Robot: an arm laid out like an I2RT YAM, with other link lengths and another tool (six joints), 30 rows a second.
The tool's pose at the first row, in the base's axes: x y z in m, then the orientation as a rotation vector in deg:
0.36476 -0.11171 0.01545 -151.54 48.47 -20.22
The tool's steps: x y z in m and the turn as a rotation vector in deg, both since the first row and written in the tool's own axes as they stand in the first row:
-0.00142 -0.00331 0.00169 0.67 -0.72 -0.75
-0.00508 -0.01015 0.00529 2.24 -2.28 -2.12
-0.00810 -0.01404 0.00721 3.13 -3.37 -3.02
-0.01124 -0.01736 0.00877 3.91 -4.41 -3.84
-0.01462 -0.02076 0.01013 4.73 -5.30 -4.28
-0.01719 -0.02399 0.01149 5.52 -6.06 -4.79
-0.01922 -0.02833 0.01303 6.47 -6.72 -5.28
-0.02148 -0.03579 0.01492 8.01 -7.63 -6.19
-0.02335 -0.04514 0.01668 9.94 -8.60 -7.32
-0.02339 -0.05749 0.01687 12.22 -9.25 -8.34
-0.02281 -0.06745 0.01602 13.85 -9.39 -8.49
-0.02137 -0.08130 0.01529 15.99 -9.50 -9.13
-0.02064 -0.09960 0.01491 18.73 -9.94 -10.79
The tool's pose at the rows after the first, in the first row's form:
0.36589 -0.10792 0.01502 -151.27 47.02 -19.66
0.36770 -0.09963 0.01394 -150.42 44.17 -18.43
0.36794 -0.09439 0.01332 -149.96 42.34 -17.50
0.36767 -0.08959 0.01279 -149.54 40.69 -16.58
0.36719 -0.08465 0.01244 -148.91 39.56 -15.79
0.36726 -0.08031 0.01213 -148.34 38.39 -15.18
0.36839 -0.07541 0.01217 -147.62 37.23 -14.76
0.37105 -0.06790 0.01307 -146.49 35.27 -14.30
0.37494 -0.05920 0.01488 -145.07 32.91 -13.96
0.38130 -0.04969 0.01953 -143.29 30.68 -14.10
0.38658 -0.04263 0.02428 -141.81 29.93 -14.49
0.39457 -0.03307 0.03055 -140.05 28.41 -15.16
0.40440 -0.01961 0.03815 -138.04 25.38 -15.82

